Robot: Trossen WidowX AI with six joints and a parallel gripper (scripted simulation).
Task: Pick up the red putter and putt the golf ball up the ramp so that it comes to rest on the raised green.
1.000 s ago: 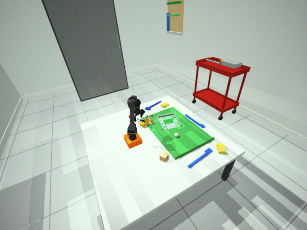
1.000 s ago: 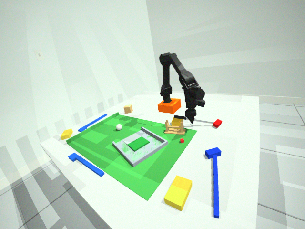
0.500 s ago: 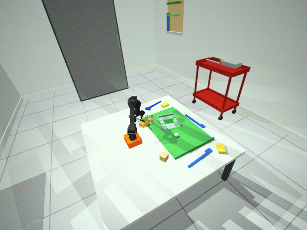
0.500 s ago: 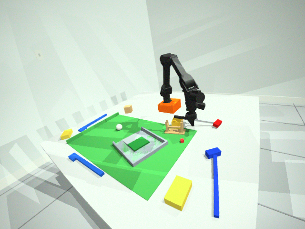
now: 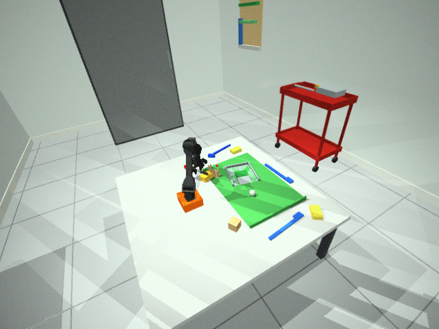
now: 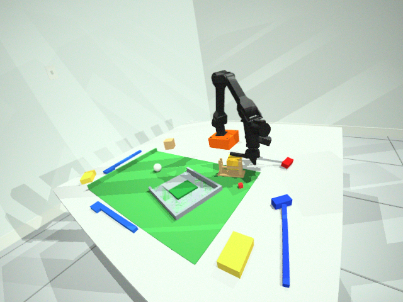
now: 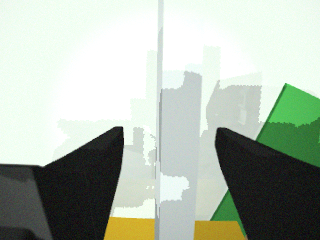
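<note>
Now: gripper tip 90 mm to the left of the yellow block, 30 mm short of it and 10 mm below it. From my gripper tip the other things lie so: white golf ball: 460 mm to the right, 200 mm ahead, 10 mm above; then small red cube: 190 mm ahead; then green mat: 340 mm to the right, 270 mm ahead, 10 mm below.
</note>
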